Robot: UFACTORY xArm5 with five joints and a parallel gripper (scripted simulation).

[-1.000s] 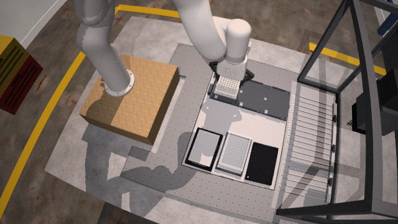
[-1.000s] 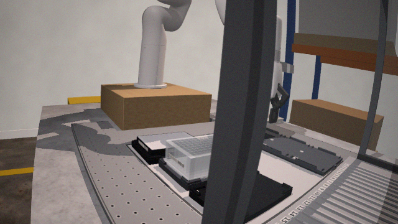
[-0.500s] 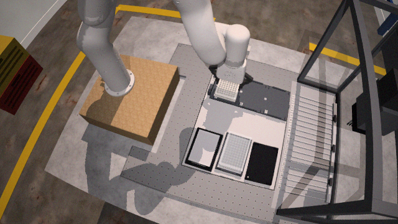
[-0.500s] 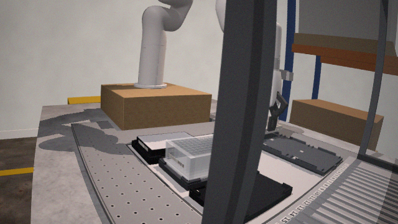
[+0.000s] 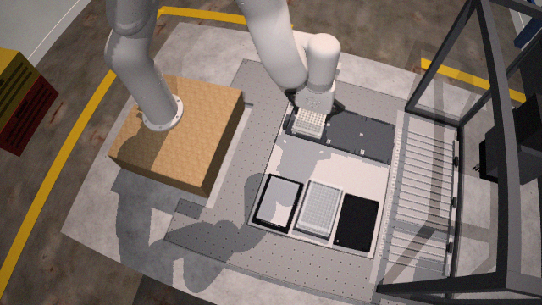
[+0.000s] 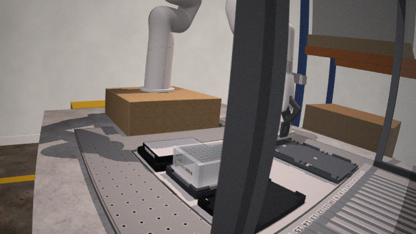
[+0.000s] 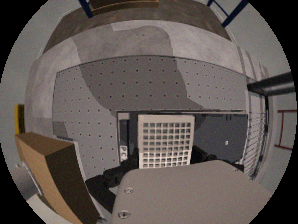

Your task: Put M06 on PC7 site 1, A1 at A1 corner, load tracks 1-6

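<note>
The carrier PC7 is 10 cm ahead of my hand, 3 cm below it and 1 cm to the left of it. The rest, counted from my hand: white 96-well plate M06: 1 cm below; then plate nest S3: 24 cm to the right, 22 cm ahead, 4 cm below.
</note>
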